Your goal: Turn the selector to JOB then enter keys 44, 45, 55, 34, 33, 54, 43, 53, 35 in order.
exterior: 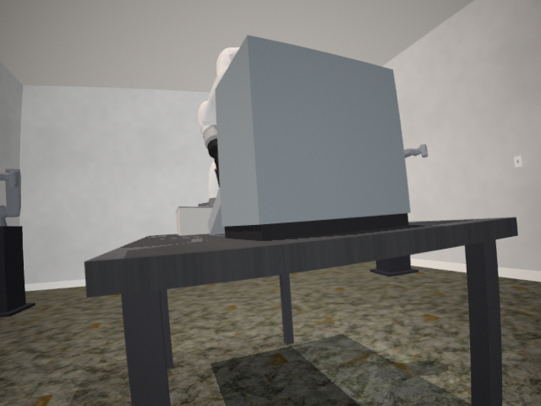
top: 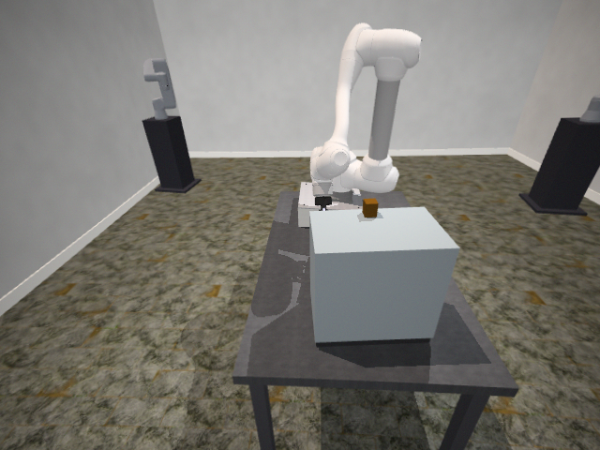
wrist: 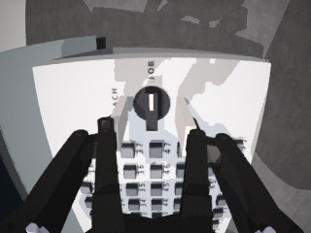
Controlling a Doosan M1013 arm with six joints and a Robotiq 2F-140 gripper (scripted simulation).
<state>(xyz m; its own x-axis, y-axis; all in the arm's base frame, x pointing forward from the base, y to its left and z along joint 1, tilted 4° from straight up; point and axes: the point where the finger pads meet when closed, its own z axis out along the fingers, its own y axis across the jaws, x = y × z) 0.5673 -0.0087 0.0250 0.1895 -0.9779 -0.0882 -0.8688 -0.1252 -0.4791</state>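
Right now my hand is 10 mm short of the black selector knob and 20 mm above it. Round my hand: white keypad panel (10 mm ahead, 120 mm to the left, 70 mm below); then key (50 mm behind, 150 mm to the left, 50 mm below).
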